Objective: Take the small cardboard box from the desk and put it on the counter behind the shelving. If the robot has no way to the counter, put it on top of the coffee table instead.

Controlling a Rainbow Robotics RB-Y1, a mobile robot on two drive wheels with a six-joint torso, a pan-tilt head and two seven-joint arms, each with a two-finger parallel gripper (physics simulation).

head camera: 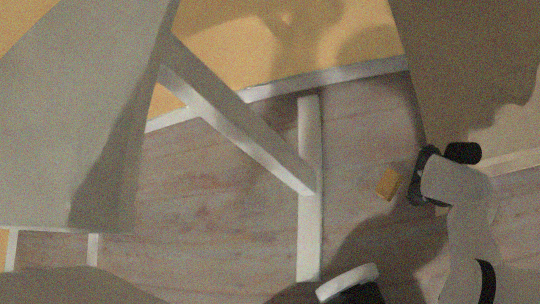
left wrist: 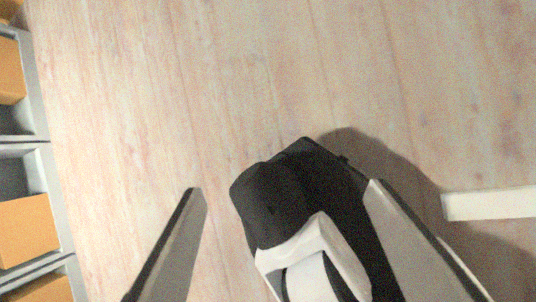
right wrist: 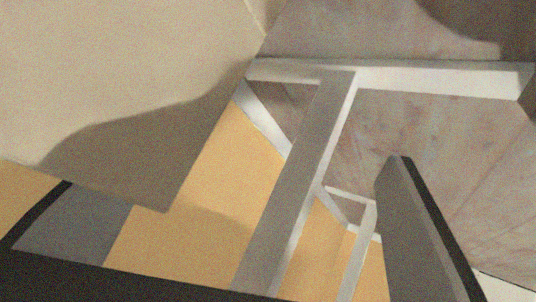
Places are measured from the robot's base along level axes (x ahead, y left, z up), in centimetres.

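Pixels of known places: left gripper, fingertip midpoint: [left wrist: 284, 193]; right gripper, fingertip midpoint: [head camera: 416, 173] [right wrist: 266, 153].
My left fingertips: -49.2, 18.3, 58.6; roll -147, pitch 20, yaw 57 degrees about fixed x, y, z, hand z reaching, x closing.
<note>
Behind a point stands the place of what it marks, as x, y, z.
A small orange-brown box [head camera: 389, 184] @[25.0, 50.4, 5.2] appears to lie on the wood floor in the head view, just left of my right gripper [head camera: 420, 175] @[30.9, 35.5, 41.8] [right wrist: 233, 172] @[30.9, 35.5, 41.8]; I cannot tell whether it is the task's box. The right gripper is open and empty beside a large shadowed panel. My left gripper [left wrist: 284, 193] @[-49.2, 18.3, 58.6] is open and empty, with part of the robot's black and white body below it in the left wrist view. A grey slab [head camera: 75, 110] on a pale frame fills the left of the head view; whether it is the desk is unclear. The counter and coffee table cannot be identified.
A large brownish panel [head camera: 460, 60] @[58.1, 51.4, 45.2] stands at the upper right of the head view. A pale diagonal beam [head camera: 240, 125] @[1.8, 63.7, 52.6] meets a floor bar [head camera: 309, 235]. Grey shelving [left wrist: 39, 115] @[-194.6, -146.5, 4.0] with orange boxes [left wrist: 27, 230] @[-116.4, -182.7, 21.8] runs along the left of the left wrist view.
</note>
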